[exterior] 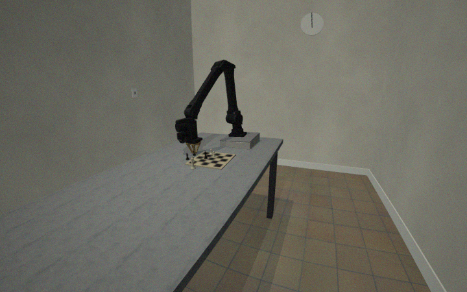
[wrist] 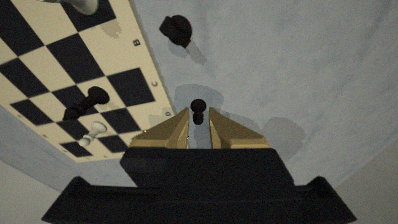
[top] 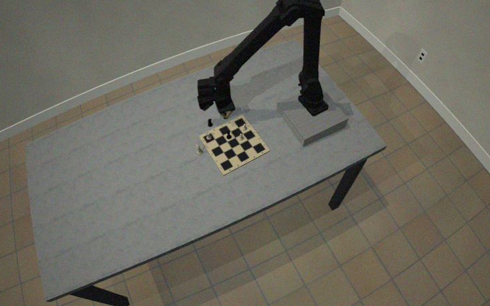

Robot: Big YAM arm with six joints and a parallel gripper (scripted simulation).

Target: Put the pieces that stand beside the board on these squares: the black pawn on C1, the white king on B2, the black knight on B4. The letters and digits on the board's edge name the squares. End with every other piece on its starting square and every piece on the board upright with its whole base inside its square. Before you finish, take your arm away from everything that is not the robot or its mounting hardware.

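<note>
Right now the black pawn is 1 cm below my hand. The rest, counted from my hand: chessboard 3 cm ahead, 14 cm to the left, 2 cm below; then white king 18 cm ahead, 11 cm to the left, 1 cm above; then black chess piece 4 cm ahead, 10 cm to the left, 1 cm above.
</note>
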